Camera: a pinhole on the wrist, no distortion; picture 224 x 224 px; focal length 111.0 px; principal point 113.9 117.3 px. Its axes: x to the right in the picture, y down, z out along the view. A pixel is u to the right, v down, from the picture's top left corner.
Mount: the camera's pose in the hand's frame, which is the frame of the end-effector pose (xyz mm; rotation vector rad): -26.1 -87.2 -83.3 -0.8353 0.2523 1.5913
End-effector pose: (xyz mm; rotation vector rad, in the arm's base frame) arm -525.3 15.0 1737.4 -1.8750 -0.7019 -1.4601
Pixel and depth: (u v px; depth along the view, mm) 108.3 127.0 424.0
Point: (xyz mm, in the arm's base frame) -332.5 88.7 1466.5
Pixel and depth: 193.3 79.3 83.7
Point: -553.8 -36.1 1715.7
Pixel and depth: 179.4 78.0 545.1
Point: -41.7 -205.9 1584.2
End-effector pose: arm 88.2 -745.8 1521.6 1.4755 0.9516 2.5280
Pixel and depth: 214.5 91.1 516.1
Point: 304.7 -1258.0 1786.8
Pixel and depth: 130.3 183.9 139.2
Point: 152.3 -804.9 1392.2
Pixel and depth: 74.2 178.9 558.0
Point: 658.3 -781.3 1256.6
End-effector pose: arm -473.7 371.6 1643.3 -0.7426 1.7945 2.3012
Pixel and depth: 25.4 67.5 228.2
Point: -497.9 606.3 1630.1
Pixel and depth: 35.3 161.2 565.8
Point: -191.7 966.7 1841.1
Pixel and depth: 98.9 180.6 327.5
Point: -244.5 539.7 1839.3
